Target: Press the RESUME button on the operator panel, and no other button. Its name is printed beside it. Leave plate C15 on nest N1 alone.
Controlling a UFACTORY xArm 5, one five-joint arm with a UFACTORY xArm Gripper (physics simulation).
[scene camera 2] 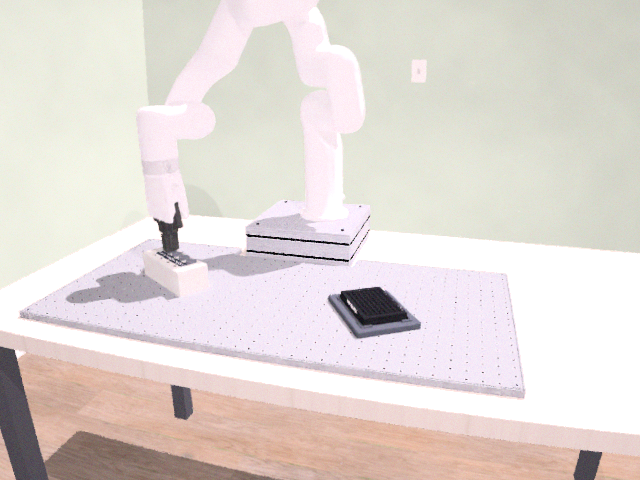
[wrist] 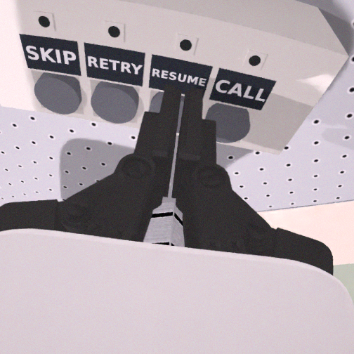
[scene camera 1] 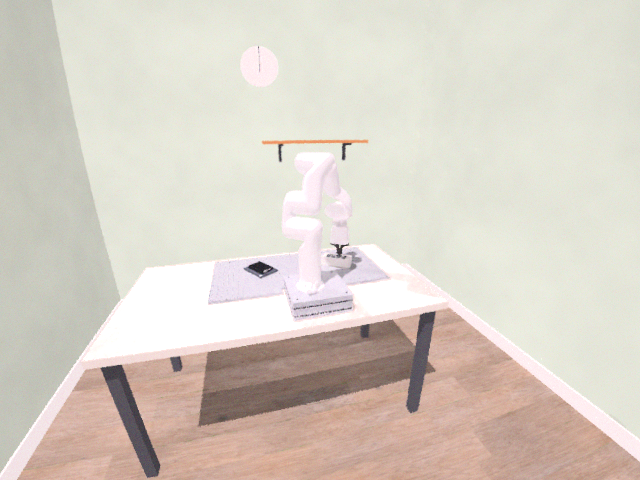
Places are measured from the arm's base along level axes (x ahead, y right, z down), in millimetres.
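Where they show: gripper, fingertip midpoint: [scene camera 2: 171,250] [scene camera 1: 339,254]; arm's base, link origin: [scene camera 2: 324,214] [scene camera 1: 310,286].
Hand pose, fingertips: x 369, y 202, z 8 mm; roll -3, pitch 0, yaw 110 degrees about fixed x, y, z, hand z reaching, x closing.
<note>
Each offset is from my fingertips to the centre of the thing. Level surfaces: height alone.
The operator panel @[dx +13, dy -15, dz +37 mm] [scene camera 1: 338,261] [scene camera 2: 192,277] [wrist: 295,55] is a pale box with a row of grey round buttons, labelled SKIP, RETRY, RESUME and CALL. The RESUME button [wrist: 158,101] is partly hidden behind the fingers; its label [wrist: 179,75] shows above them. My gripper [scene camera 1: 339,253] [scene camera 2: 170,250] [wrist: 180,112] is shut and empty, pointing down, with its tips over the RESUME button. Whether the tips touch it I cannot tell. Plate C15 @[dx -11, dy -453, dz +46 mm] [scene camera 1: 260,267] [scene camera 2: 374,303] is black and sits on the grey-blue nest N1 @[dx -11, dy -453, dz +57 mm] [scene camera 1: 251,271] [scene camera 2: 364,330], well apart from the gripper; their names are not readable.
A perforated board @[dz +65 mm] [scene camera 1: 227,289] [scene camera 2: 268,330] lies on the white table @[dz +78 mm] [scene camera 1: 155,310] [scene camera 2: 568,330] under the panel and nest. The arm's base block [scene camera 1: 321,302] [scene camera 2: 305,245] stands beside it. A wall shelf [scene camera 1: 315,141] is behind the arm.
</note>
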